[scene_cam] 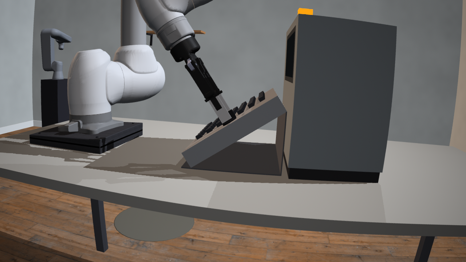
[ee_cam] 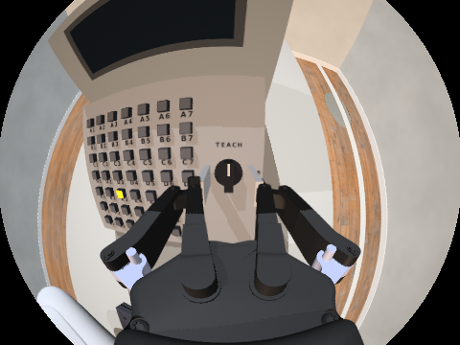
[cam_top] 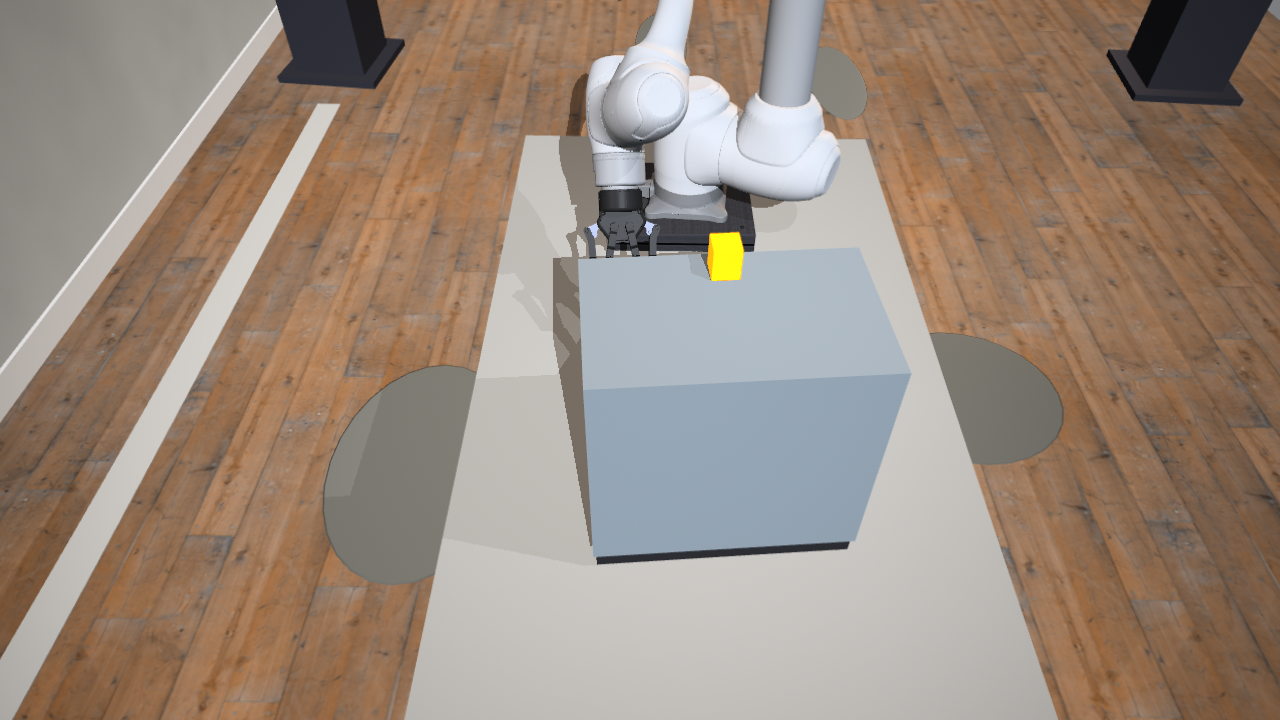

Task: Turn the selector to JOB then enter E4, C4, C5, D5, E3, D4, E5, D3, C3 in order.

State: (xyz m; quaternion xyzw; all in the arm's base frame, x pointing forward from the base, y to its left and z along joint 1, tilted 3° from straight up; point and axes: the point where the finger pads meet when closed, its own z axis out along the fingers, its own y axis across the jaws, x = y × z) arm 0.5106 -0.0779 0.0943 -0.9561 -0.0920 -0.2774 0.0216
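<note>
The black selector knob is 2 cm below my hand and 2 cm ahead of it. Also, from my hand: key 19 cm to the left, 5 cm below, 5 cm behind; sloped keypad panel 12 cm to the left, 7 cm below, 2 cm ahead.
</note>
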